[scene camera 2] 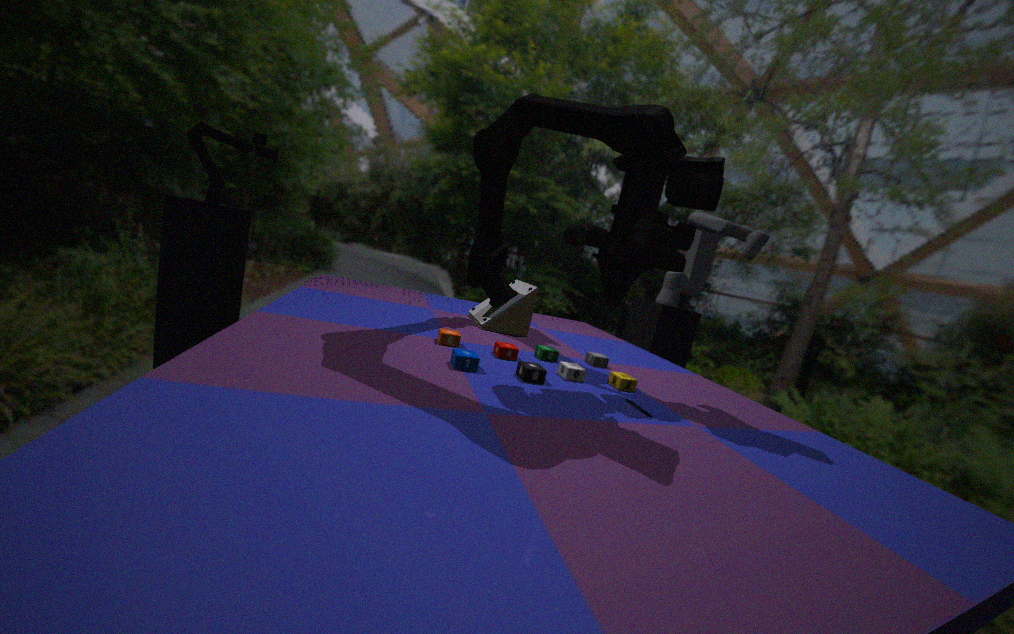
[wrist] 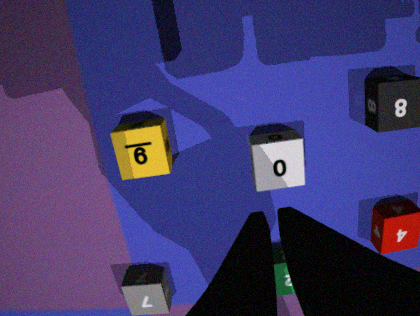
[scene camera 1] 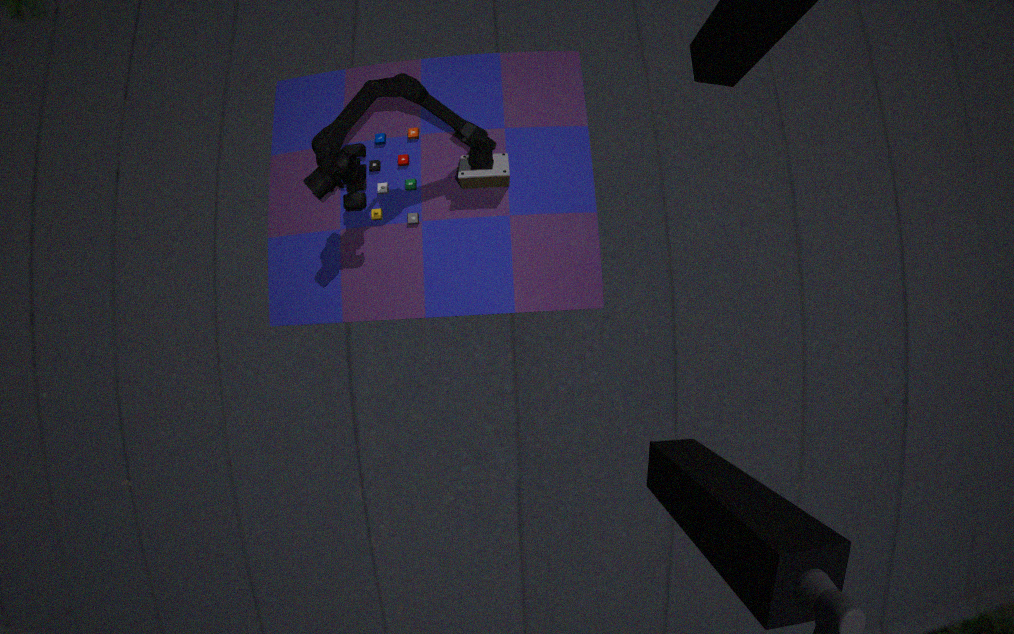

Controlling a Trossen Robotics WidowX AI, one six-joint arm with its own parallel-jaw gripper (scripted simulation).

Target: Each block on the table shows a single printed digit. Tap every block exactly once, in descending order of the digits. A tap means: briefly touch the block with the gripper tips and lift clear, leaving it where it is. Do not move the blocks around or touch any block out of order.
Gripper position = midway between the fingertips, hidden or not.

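There's a white block (wrist: 277,159) that I can see, and my gripper (scene camera 2: 611,306) is shut with nothing in it. You'd also find the gripper (wrist: 271,223) in the wrist view, and scene camera 1 has my gripper (scene camera 1: 363,185) too.
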